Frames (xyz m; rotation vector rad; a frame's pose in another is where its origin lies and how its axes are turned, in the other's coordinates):
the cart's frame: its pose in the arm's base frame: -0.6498 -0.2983 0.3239 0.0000 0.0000 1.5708
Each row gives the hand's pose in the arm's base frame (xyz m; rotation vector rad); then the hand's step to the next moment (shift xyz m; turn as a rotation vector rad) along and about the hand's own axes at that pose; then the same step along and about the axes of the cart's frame.
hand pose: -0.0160 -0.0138 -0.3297 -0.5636 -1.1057 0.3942
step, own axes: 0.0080 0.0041 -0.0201 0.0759 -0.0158 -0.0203
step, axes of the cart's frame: 0.0032 -0.0215 -0.0034 0.0254 -0.0495 0.0577
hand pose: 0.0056 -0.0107 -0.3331 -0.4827 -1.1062 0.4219
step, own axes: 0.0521 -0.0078 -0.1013 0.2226 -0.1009 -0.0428
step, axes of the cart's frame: 0.0061 -0.1139 0.0059 0.0325 -0.1344 0.2060
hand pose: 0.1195 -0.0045 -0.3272 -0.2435 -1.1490 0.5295
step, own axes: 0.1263 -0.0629 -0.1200 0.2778 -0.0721 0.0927
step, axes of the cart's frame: 0.0215 -0.1651 0.0811 0.0743 -0.0197 0.2916
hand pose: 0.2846 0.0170 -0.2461 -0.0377 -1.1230 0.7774
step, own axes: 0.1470 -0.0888 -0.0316 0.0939 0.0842 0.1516
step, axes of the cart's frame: 0.0296 -0.1036 0.1374 0.0640 0.1502 0.1106
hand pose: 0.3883 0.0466 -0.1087 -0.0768 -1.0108 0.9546
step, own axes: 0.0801 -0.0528 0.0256 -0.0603 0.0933 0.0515
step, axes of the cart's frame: 0.0153 -0.0292 0.0937 -0.0040 0.1091 -0.0554
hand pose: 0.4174 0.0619 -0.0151 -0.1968 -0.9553 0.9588
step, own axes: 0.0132 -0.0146 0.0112 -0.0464 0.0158 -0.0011
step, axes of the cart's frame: -0.0013 -0.0032 0.0224 -0.0260 0.0189 -0.0371
